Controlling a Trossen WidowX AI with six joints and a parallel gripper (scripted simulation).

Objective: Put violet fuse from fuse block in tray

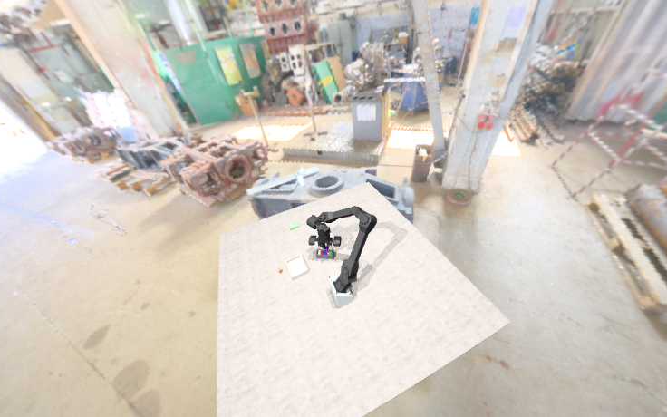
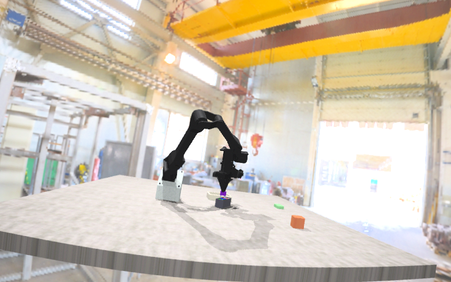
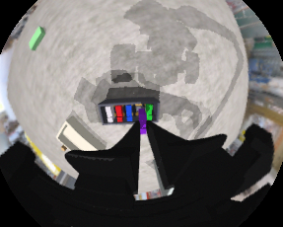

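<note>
The tray lies 210 mm to the left of my gripper tip and 70 mm below it. Also, from my gripper tip: violet fuse 10 mm below; orange cube 290 mm ahead, 250 mm to the right, 50 mm below; green block 360 mm ahead, 150 mm to the left, 60 mm below.
</note>
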